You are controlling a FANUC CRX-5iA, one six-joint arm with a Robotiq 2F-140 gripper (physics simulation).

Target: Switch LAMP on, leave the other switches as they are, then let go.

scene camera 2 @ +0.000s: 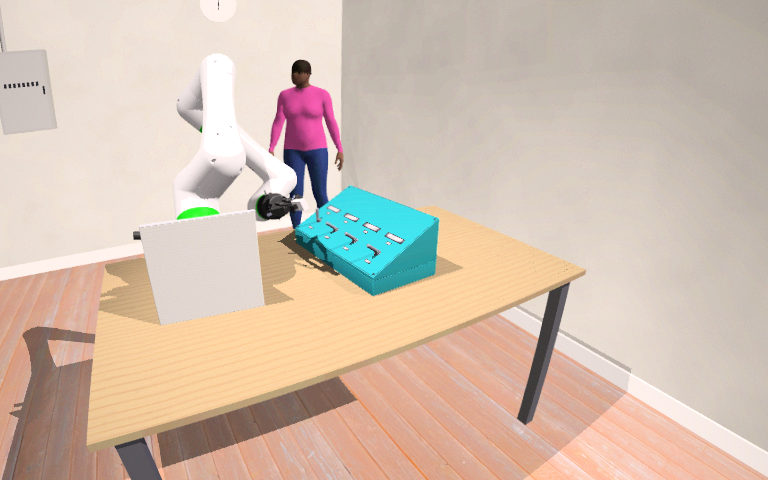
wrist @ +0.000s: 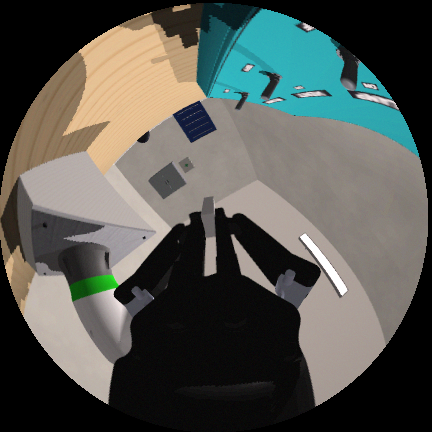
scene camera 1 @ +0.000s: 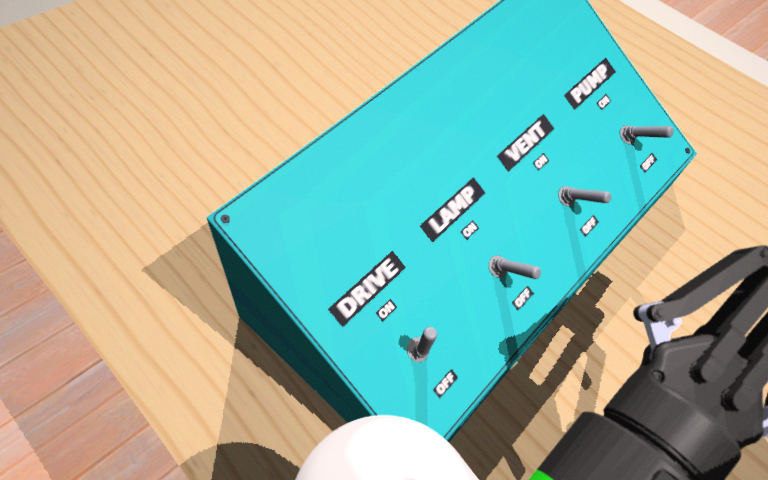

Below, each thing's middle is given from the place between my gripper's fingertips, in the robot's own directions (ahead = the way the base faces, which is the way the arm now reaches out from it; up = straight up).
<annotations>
My hand is 25 cm short of the teal switch box (scene camera 1: 394, 219), 16 cm above it and 7 cm to the right of it.
</annotations>
